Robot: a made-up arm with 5 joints.
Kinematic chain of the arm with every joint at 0, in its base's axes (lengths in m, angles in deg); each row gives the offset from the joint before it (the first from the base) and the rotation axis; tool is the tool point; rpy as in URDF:
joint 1: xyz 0 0 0.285 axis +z
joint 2: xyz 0 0 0 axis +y
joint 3: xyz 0.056 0 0.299 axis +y
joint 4: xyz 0.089 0 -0.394 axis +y
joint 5: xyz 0.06 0 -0.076 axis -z
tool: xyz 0 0 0 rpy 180 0 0
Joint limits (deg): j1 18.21..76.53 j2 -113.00..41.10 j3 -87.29..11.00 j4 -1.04..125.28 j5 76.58..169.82
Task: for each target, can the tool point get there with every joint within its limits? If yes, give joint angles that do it. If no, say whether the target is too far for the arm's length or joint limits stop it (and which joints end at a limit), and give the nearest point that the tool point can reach.
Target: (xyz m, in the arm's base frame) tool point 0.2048 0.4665 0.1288
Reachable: yes | joints 66.30 29.27 -56.00 28.45 119.85
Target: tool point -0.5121 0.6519 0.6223
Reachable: no: too far | nearest point 0.1199 0.5005 0.6223 | short by 0.650 m
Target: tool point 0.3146 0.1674 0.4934
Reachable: yes | joints 28.01 -37.54 -29.64 10.73 157.04
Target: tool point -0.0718 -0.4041 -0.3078
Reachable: no: joint limits stop it (at a limit: joint 1, joint 2, joint 3) | nearest point -0.0185 -0.0774 0.0870 | short by 0.515 m
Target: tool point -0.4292 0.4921 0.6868
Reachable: no: joint limits stop it (at a limit: joint 1) | nearest point 0.0882 0.3682 0.6868 | short by 0.532 m
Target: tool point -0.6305 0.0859 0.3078
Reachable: no: joint limits stop it (at a limit: joint 1, joint 2, joint 3, joint 4) | nearest point -0.5707 -0.1877 0.6074 | short by 0.410 m
